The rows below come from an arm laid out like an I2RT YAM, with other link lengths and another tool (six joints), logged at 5 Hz.
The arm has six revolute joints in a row. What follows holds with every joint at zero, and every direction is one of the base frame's. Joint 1 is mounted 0.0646 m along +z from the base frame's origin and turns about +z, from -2.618 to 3.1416 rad. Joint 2 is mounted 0.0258 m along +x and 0.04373 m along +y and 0.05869 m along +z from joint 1 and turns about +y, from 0 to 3.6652 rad. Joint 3 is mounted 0.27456 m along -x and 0.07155 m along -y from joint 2 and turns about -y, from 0 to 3.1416 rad. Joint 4 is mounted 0.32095 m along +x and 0.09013 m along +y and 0.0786 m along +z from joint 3 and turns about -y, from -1.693 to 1.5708 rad. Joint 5 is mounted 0.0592 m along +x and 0.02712 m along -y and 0.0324 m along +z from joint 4 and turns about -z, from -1.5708 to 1.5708 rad. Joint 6 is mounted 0.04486 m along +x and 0.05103 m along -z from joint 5 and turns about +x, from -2.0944 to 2.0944 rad. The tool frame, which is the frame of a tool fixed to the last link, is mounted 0.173 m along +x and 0.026 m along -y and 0.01 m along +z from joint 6; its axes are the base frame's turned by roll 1.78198, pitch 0.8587 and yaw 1.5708 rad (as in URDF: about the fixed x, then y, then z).
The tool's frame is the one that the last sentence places.
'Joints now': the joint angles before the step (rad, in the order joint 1, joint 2, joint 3, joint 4, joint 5, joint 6). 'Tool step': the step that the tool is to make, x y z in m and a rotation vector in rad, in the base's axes. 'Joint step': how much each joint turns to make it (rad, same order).
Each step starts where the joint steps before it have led.
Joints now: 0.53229 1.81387 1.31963 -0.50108 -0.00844 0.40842
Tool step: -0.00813 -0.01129 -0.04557 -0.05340 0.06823 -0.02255
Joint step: -0.00229 0.07017 -0.02497 0.00923 0.02017 0.01162
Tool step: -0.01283 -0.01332 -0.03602 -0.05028 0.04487 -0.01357
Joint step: 0.00075 0.03905 -0.04789 0.02271 0.02487 0.00372
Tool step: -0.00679 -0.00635 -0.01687 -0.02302 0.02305 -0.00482
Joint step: 0.00000 0.02089 -0.02044 0.00976 0.00943 0.00116
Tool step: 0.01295 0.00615 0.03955 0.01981 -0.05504 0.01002
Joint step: 0.00001 -0.05483 0.04036 -0.03704 0.00572 -0.01357
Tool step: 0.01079 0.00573 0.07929 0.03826 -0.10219 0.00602
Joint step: 0.00573 -0.12060 0.06163 -0.07422 0.01650 -0.00950
